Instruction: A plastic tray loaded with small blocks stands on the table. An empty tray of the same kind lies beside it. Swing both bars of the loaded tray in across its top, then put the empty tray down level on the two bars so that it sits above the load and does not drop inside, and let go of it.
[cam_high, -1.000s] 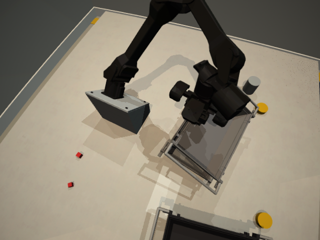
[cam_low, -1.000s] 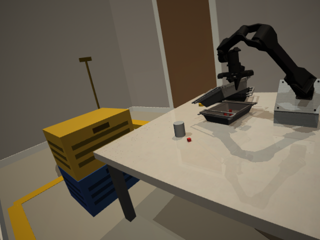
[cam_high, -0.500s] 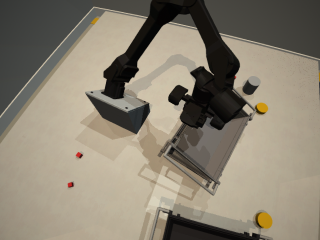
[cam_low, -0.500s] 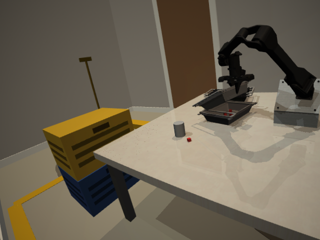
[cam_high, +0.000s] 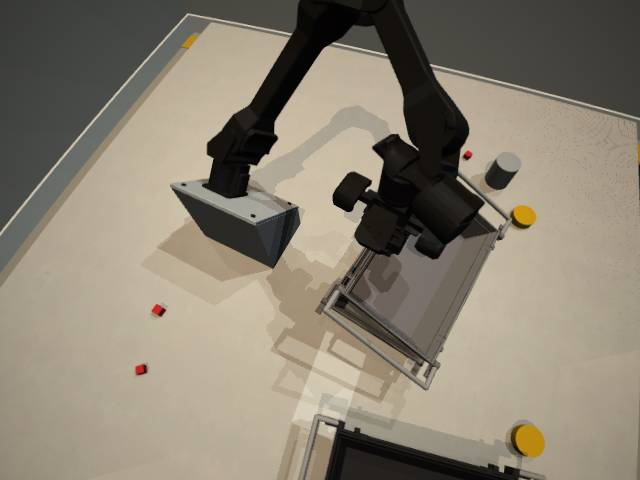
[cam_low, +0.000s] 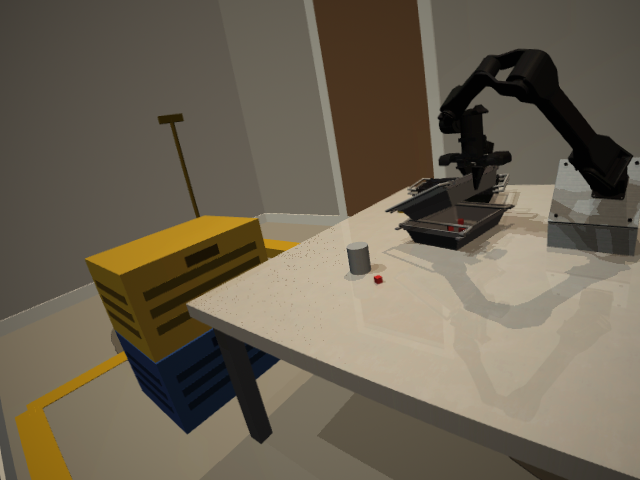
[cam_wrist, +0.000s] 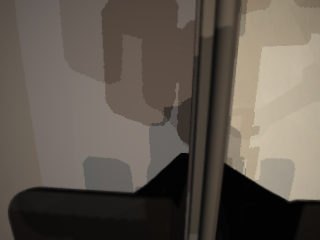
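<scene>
Now: the empty tray 9 cm ahead of my gripper tip and 1 cm to the right of it. From my gripper tip the other things lie so: red block: 7 cm ahead, 37 cm to the left, 13 cm below.
</scene>
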